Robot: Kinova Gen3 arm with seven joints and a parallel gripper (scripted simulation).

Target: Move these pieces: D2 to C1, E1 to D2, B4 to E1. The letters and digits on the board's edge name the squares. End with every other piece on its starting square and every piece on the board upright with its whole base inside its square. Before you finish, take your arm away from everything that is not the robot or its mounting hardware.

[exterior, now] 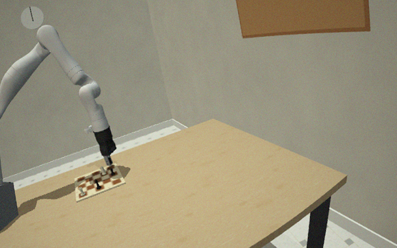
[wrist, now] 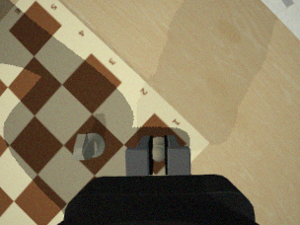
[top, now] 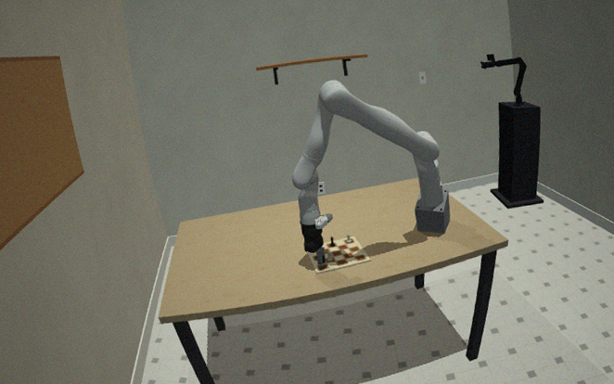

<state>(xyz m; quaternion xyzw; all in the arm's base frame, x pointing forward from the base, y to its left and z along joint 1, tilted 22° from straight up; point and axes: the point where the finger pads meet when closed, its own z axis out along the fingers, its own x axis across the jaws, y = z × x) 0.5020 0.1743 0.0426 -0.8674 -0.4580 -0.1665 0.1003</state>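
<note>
My hand is 30 mm past the white piece, 50 mm to the left of it and 20 mm above it. Also, from my hand: chessboard: 60 mm behind, 90 mm to the right, 40 mm below.
</note>
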